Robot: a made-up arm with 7 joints. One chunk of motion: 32 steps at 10 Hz.
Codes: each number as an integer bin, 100 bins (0 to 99) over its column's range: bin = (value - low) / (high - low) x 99, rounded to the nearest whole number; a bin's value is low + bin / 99 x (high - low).
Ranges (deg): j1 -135..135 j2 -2.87..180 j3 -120.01..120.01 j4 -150..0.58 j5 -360.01..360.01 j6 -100.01..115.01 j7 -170.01..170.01
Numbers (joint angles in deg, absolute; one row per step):
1: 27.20 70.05 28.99 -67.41 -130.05 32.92 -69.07
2: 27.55 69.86 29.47 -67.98 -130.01 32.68 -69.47
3: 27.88 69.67 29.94 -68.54 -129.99 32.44 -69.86
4: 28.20 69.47 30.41 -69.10 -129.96 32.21 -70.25
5: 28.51 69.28 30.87 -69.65 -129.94 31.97 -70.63
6: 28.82 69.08 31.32 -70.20 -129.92 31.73 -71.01
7: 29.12 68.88 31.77 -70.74 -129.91 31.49 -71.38
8: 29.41 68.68 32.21 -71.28 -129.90 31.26 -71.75
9: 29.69 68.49 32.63 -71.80 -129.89 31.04 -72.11
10: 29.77 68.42 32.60 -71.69 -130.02 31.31 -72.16
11: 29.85 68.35 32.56 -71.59 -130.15 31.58 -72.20
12: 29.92 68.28 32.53 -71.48 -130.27 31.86 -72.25
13: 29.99 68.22 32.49 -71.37 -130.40 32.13 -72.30
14: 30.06 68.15 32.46 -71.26 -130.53 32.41 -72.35
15: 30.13 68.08 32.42 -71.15 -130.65 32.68 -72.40
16: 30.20 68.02 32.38 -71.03 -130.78 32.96 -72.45
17: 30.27 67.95 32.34 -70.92 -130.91 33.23 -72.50
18: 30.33 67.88 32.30 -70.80 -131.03 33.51 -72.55
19: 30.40 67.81 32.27 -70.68 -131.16 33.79 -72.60
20: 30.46 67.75 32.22 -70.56 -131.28 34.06 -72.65
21: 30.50 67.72 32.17 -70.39 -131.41 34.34 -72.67
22: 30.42 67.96 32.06 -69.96 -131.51 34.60 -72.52
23: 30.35 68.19 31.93 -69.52 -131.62 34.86 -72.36
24: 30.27 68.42 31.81 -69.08 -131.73 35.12 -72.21
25: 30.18 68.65 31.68 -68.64 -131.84 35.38 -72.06
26: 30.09 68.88 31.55 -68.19 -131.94 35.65 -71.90
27: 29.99 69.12 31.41 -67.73 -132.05 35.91 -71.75
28: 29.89 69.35 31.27 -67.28 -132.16 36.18 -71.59
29: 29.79 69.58 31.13 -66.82 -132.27 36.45 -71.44
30: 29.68 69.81 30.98 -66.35 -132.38 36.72 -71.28
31: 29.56 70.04 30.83 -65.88 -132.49 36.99 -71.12
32: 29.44 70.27 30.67 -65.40 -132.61 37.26 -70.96
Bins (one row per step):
1: 59 39 61 54 32 61 29
2: 60 39 62 54 32 61 29
3: 60 39 62 54 32 61 29
4: 60 39 62 53 32 61 29
5: 60 39 62 53 32 61 29
6: 60 39 62 52 32 61 29
7: 60 39 63 52 32 61 29
8: 60 39 63 52 32 60 29
9: 60 39 63 51 32 60 29
10: 60 39 63 51 32 60 28
11: 60 39 63 52 32 61 28
12: 60 39 63 52 32 61 28
13: 60 38 63 52 32 61 28
14: 61 38 63 52 32 61 28
15: 61 38 63 52 32 61 28
16: 61 38 63 52 32 61 28
17: 61 38 63 52 32 61 28
18: 61 38 63 52 31 61 28
19: 61 38 63 52 31 62 28
20: 61 38 63 52 31 62 28
21: 61 38 63 52 31 62 28
22: 61 38 63 53 31 62 28
23: 61 38 63 53 31 62 28
24: 61 39 63 53 31 62 28
25: 61 39 63 53 31 62 29
26: 61 39 63 54 31 62 29
27: 60 39 62 54 31 63 29
28: 60 39 62 54 31 63 29
29: 60 39 62 55 31 63 29
30: 60 39 62 55 31 63 29
31: 60 39 62 55 31 63 29
32: 60 40 62 56 31 63 29

